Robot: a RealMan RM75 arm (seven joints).
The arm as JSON. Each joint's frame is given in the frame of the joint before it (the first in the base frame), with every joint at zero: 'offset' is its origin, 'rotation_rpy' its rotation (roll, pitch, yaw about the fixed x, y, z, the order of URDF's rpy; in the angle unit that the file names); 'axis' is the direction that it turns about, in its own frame. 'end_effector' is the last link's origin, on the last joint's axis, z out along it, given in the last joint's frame.
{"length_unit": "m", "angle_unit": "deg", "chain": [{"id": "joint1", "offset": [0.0, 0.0, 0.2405], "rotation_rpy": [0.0, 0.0, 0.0], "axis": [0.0, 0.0, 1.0]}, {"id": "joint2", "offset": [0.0, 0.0, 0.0], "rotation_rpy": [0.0, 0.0, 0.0], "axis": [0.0, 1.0, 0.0]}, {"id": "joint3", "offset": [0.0, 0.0, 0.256], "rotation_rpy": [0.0, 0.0, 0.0], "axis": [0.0, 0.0, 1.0]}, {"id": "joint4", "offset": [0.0, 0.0, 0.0], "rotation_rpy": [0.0, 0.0, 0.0], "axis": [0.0, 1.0, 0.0]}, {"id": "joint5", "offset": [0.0, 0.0, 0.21], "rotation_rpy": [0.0, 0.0, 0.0], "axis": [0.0, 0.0, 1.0]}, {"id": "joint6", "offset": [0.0, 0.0, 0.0], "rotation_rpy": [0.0, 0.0, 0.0], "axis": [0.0, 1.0, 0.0]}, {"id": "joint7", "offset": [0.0, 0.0, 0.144], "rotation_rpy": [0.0, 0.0, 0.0], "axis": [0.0, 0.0, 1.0]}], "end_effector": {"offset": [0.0, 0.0, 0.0], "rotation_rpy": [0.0, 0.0, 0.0]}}
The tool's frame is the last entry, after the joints.
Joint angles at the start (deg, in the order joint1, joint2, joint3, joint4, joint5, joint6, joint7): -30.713, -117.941, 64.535, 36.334, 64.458, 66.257, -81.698
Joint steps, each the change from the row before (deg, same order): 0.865, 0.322, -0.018, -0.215, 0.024, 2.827, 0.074; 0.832, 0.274, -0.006, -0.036, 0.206, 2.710, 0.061; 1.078, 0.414, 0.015, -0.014, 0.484, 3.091, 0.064; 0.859, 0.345, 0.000, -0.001, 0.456, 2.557, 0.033; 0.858, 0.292, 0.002, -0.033, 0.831, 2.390, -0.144; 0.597, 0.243, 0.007, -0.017, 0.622, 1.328, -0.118; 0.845, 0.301, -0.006, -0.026, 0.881, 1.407, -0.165; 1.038, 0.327, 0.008, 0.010, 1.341, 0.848, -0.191; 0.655, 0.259, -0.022, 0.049, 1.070, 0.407, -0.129; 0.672, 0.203, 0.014, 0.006, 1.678, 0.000, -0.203; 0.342, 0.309, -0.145, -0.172, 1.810, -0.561, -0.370; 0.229, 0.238, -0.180, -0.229, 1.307, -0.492, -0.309; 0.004, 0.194, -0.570, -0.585, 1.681, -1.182, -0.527
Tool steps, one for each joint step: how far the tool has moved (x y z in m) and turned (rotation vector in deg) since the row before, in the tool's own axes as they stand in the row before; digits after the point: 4 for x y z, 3 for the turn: -0.0019, 0.0035, -0.0071, -1.828, 0.079, -0.249; -0.0017, 0.0041, -0.0065, -1.862, -0.017, -0.084; -0.0025, 0.0045, -0.0086, -2.032, -0.313, -0.012; -0.0020, 0.0042, -0.0070, -1.715, -0.299, -0.022; -0.0034, 0.0044, -0.0068, -1.620, -0.677, -0.230; -0.0025, 0.0023, -0.0048, -0.792, -0.588, -0.165; -0.0039, 0.0024, -0.0066, -0.664, -0.872, -0.300; -0.0059, 0.0013, -0.0078, -0.029, -1.437, -0.365; -0.0040, 0.0005, -0.0052, 0.104, -1.148, -0.158; -0.0063, 0.0000, -0.0050, 0.400, -1.809, -0.281; -0.0054, -0.0022, -0.0042, 0.891, -1.956, -0.322; -0.0041, -0.0021, -0.0032, 0.805, -1.386, -0.347; -0.0048, -0.0044, -0.0029, 1.595, -1.550, -0.718
